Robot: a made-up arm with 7 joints.
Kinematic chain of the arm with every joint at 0, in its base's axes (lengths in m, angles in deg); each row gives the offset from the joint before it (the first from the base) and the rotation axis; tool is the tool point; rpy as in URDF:
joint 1: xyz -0.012 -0.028 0.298 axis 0 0.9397 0.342
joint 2: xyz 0.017 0 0.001 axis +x
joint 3: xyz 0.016 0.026 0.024 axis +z
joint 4: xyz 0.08 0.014 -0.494 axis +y
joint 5: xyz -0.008 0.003 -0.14 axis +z
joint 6: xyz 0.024 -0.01 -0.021 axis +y
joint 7: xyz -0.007 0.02 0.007 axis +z
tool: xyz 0.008 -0.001 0.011 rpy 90 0 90
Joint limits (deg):
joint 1: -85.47..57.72
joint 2: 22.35..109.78
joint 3: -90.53..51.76
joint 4: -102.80..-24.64
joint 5: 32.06..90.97
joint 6: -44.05..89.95
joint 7: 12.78..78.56
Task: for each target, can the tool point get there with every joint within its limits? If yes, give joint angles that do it. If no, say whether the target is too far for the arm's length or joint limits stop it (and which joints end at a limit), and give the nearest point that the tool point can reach.
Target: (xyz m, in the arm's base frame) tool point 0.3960 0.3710 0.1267
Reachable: yes | joints -24.13 57.82 -27.32 -61.61 53.72 70.70 70.05
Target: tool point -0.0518 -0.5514 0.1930
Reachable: no: joint limits stop it (at a limit: joint 1, joint 2, joint 3, joint 4, joint 5, joint 6, joint 7) | nearest point -0.3248 -0.1070 -0.0408 | short by 0.572 m
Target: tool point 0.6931 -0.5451 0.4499
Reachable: no: too far | nearest point 0.5337 -0.2110 0.3673 | short by 0.379 m
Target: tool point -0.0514 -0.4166 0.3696
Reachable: no: joint limits stop it (at a limit: joint 1, joint 2, joint 4, joint 5, joint 6, joint 7) | nearest point 0.4163 -0.2245 0.3296 | short by 0.507 m
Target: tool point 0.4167 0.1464 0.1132
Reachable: yes | joints -44.69 55.25 -76.38 -95.84 42.58 71.42 25.50
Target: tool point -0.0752 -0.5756 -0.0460
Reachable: no: joint limits stop it (at a limit: joint 2, joint 3, joint 4, joint 5, joint 6, joint 7) | nearest point -0.1922 -0.0741 -0.1313 | short by 0.522 m
